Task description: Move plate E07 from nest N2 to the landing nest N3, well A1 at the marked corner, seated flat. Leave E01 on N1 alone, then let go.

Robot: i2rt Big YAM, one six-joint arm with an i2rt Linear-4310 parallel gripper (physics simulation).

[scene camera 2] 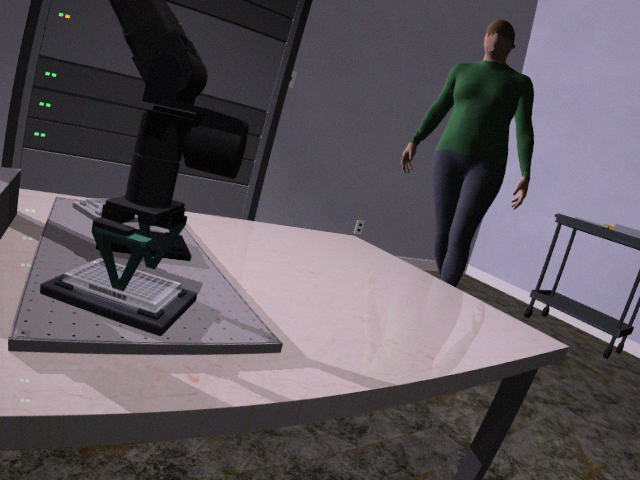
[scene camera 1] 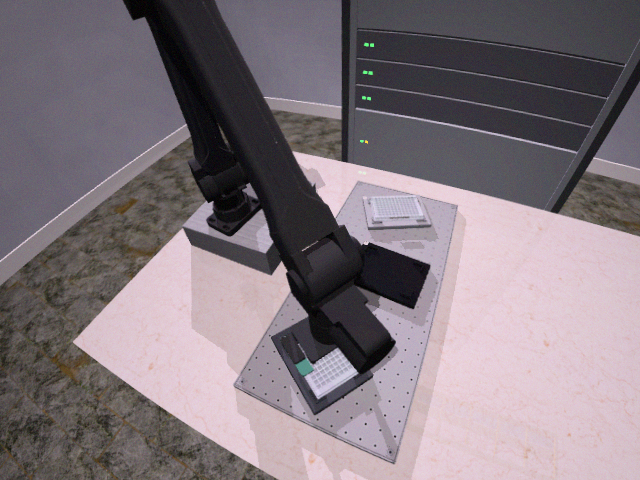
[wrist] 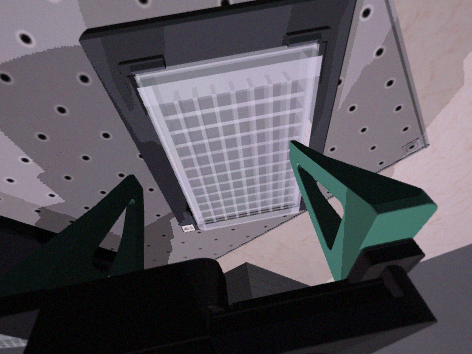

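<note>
A clear, lidded well plate (scene camera 1: 330,369) (scene camera 2: 152,284) (wrist: 235,145) lies flat in the dark front nest (scene camera 1: 336,398) (scene camera 2: 103,308) (wrist: 225,37). Its side label is too small to read surely. A small white tag marks the nest's corner in the wrist view. My gripper (scene camera 2: 135,276) (wrist: 213,165) is open and empty, its green fingertips on either side of the plate's long sides, close above it. The right fingertip overlaps the plate's edge in the wrist view. A black nest (scene camera 1: 392,273) (scene camera 2: 178,248) without a plate lies in the middle. Another plate (scene camera 1: 397,206) sits on the light grey nest (scene camera 1: 398,224) at the back.
The nests stand on a perforated metal board (scene camera 1: 258,372) (scene camera 2: 232,330) (wrist: 50,90) on a pale table. The arm's grey base block (scene camera 1: 227,250) stands beside the board. A rack cabinet (scene camera 1: 348,103) stands behind the table. A person (scene camera 2: 478,113) and a cart (scene camera 2: 589,229) are beyond the table.
</note>
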